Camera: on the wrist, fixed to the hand. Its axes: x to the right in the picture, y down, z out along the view.
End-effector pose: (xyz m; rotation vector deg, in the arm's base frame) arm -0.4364 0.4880 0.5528 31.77 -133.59 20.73
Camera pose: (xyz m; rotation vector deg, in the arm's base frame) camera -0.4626 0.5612 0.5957 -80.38 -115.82 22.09
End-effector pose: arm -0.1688 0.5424 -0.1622 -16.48 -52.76 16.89
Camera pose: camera -0.1264 0.6131 -0.1953 -82.04 -20.04 74.80
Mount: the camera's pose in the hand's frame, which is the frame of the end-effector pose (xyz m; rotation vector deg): 0.0260 0.0720 -0.0451 -29.40 15.75 82.89
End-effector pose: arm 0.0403 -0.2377 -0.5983 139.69 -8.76 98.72
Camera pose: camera -0.0051 -0.3002 -0.5543 -76.11 115.14 -91.30
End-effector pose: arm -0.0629 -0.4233 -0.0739 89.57 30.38 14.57
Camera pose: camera -0.0491 -0.3704 -0.0038 65.20 -31.14 89.87
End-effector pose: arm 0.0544 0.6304 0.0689 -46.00 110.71 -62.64
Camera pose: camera -0.0079 0.6593 0.0125 34.34 129.95 11.66
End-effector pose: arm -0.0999 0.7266 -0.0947 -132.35 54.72 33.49
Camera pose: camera -0.1284 0.6426 -0.1002 76.47 -129.38 -50.98
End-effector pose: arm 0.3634 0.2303 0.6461 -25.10 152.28 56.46
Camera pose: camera 0.3062 0.2475 0.7119 -64.33 -106.27 -80.83
